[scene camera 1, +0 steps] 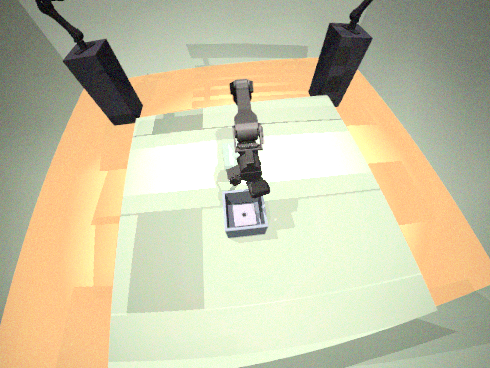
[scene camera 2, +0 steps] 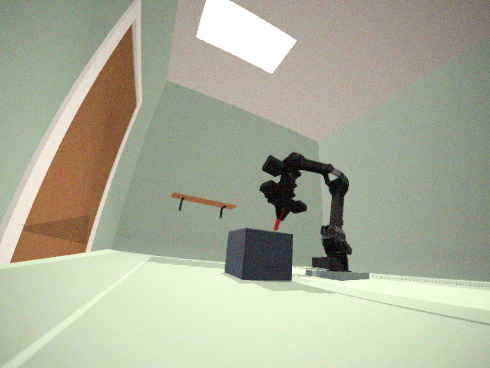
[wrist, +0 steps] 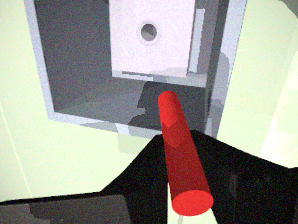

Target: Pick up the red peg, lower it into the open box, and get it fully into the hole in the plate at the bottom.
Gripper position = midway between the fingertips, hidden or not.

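Note:
My gripper [scene camera 2: 279, 219] is visible to me, and it appears in the wrist view [wrist: 176, 140] too. There is a red peg [wrist: 189, 189], though scene camera 1 does not show the peg, hidden as it is by my gripper. I also see a blue-grey box [scene camera 2: 264, 255]; scene camera 1 [scene camera 1: 232, 198] shows the box as well, and so does the wrist view [wrist: 73, 58].

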